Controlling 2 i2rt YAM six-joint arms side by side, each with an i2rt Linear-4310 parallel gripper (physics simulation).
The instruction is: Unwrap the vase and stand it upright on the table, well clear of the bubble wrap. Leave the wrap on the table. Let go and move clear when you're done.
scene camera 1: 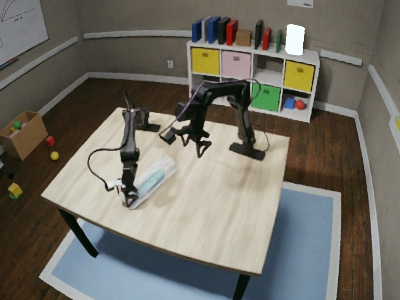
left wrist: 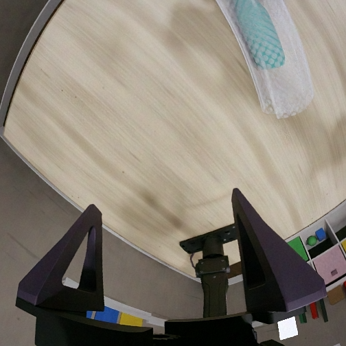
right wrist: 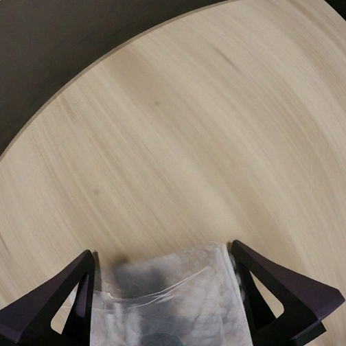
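The teal vase (scene camera 1: pixel 151 183) (left wrist: pixel 260 37) lies on its side inside the whitish bubble wrap (scene camera 1: pixel 167 164) (left wrist: pixel 292 95) (right wrist: pixel 172 285), on the table (scene camera 1: pixel 215 215). In the right wrist view a faint dark round shape shows through the wrap at the bottom edge. My right gripper (scene camera 1: pixel 130 201) (right wrist: pixel 161 254) is open, low at the wrap's lower-left end in the scene view, with one finger on each side of that end; whether the fingers touch it is unclear. My left gripper (scene camera 1: pixel 194 149) (left wrist: pixel 159 202) is open and empty, raised above the table, to the right of and behind the wrap.
The right arm's base (scene camera 1: pixel 150 128) and the left arm's base (scene camera 1: pixel 247 151) (left wrist: pixel 205 242) stand along the table's back part. A shelf unit (scene camera 1: pixel 315 85) with bins and books stands beyond the table. A cardboard box (scene camera 1: pixel 29 137) of toys is on the floor at the left.
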